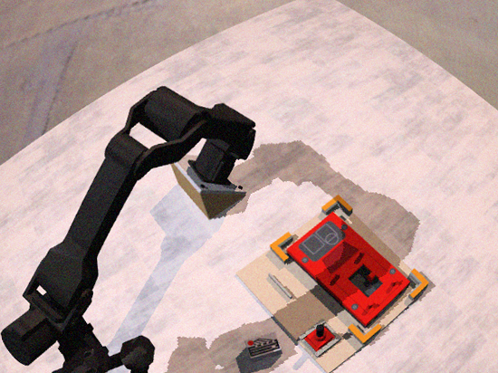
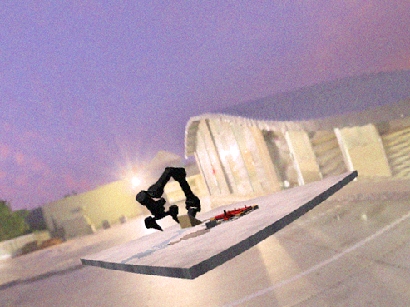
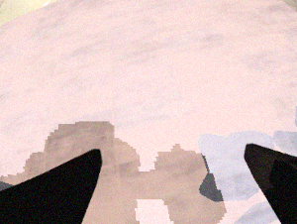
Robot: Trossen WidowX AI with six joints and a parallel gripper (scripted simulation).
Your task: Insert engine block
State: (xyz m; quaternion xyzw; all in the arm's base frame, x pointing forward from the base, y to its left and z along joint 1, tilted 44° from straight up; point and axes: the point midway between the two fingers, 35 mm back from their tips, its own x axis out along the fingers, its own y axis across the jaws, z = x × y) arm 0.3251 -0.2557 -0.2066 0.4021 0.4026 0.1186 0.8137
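My gripper tip is now 1 cm past the grey engine block, 24 cm to the right of it and 7 cm above it.
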